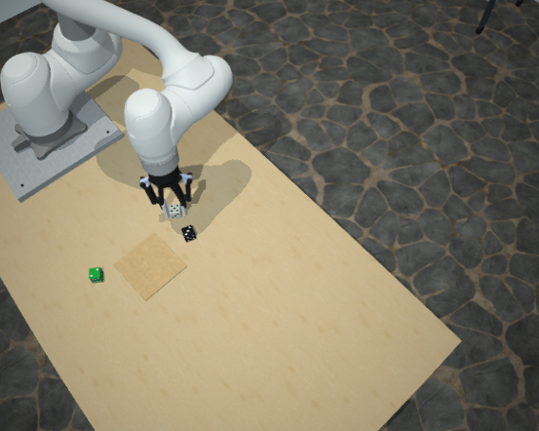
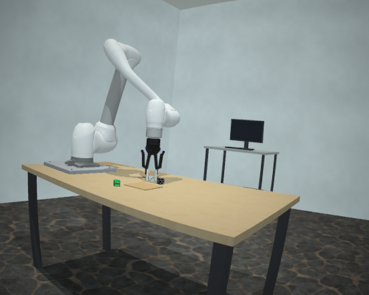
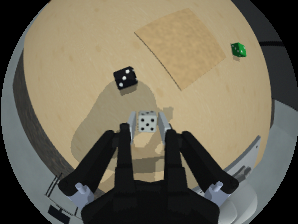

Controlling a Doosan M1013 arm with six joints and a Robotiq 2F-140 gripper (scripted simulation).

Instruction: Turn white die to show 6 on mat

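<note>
My hand is 20 mm above the white die. Round my hand: green die (10 mm ahead, 270 mm to the right, 20 mm below); tan mat (80 mm ahead, 150 mm to the right, 30 mm below); black die (80 mm ahead, 20 mm to the right, 20 mm below).
</note>
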